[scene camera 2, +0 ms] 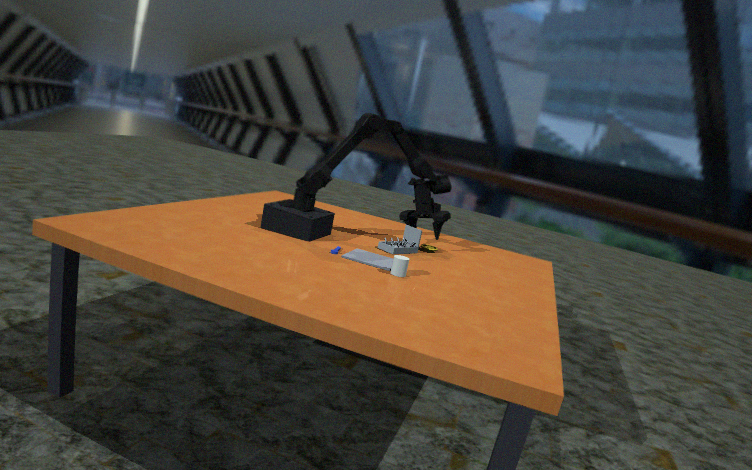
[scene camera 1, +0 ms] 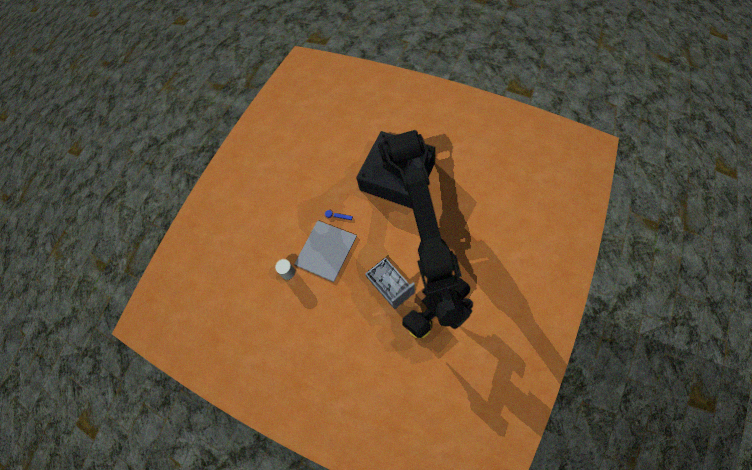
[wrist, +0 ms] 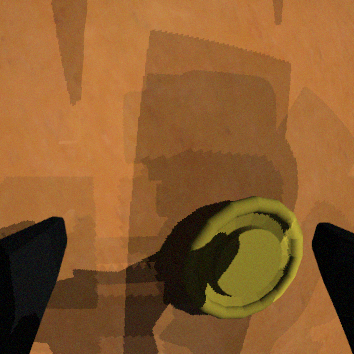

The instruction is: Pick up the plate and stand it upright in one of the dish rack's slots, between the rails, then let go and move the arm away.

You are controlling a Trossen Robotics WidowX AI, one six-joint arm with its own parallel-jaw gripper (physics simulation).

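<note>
The round yellow plate [wrist: 257, 265] lies flat on the table in the wrist view, its left part in shadow. In scene camera 1 a sliver of the plate [scene camera 1: 421, 334] shows beneath a black finger, and in scene camera 2 the plate [scene camera 2: 429, 248] is partly in shadow behind the rack. The small grey dish rack [scene camera 1: 403, 296] [scene camera 2: 412, 236] has thin rails and one tall end panel; it stands beside the plate. My gripper [scene camera 1: 437, 319] [scene camera 2: 424, 231] [wrist: 194, 235] is open and empty above the plate, which appears between the fingers, nearer the right one in the wrist view.
A flat grey board [scene camera 1: 326, 251] [scene camera 2: 366, 258] lies on the orange table [scene camera 1: 221, 310] [scene camera 2: 249, 271] on the rack's other side. A white cylinder [scene camera 1: 283, 268] [scene camera 2: 399, 266] stands by the board. A small blue spoon-like item [scene camera 1: 341, 216] [scene camera 2: 335, 250] lies between the board and the arm's base.
</note>
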